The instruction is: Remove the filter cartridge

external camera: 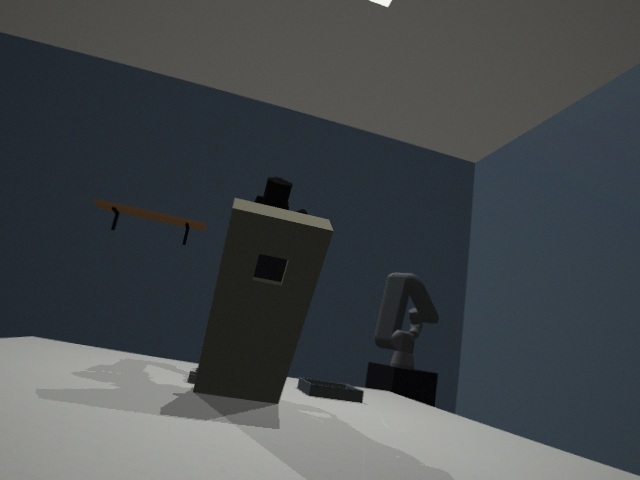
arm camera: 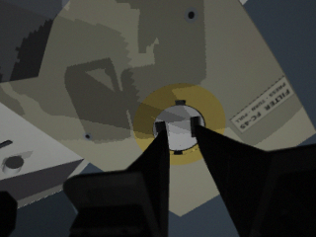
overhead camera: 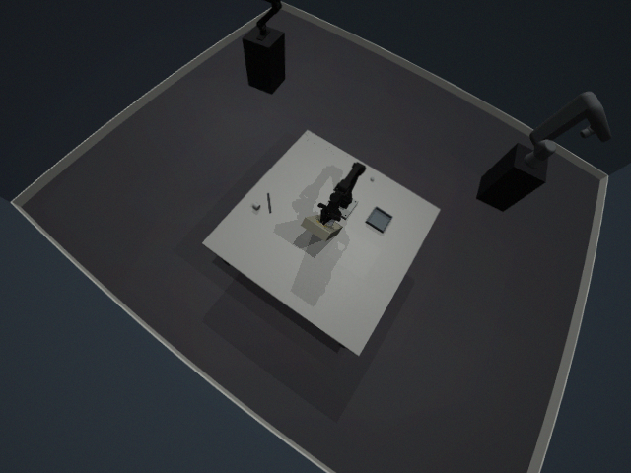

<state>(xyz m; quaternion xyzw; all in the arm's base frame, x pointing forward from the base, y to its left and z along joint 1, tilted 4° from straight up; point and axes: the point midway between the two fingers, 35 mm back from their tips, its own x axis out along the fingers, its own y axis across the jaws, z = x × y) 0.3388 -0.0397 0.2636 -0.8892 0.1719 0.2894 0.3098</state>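
Now: the round filter cartridge 1 cm below my gripper tip and 1 cm ahead of it. The rest, counted from my gripper tip: square tray: 37 cm behind, 34 cm to the left, 28 cm below; then small white piece: 52 cm to the right, 27 cm below, 2 cm behind.
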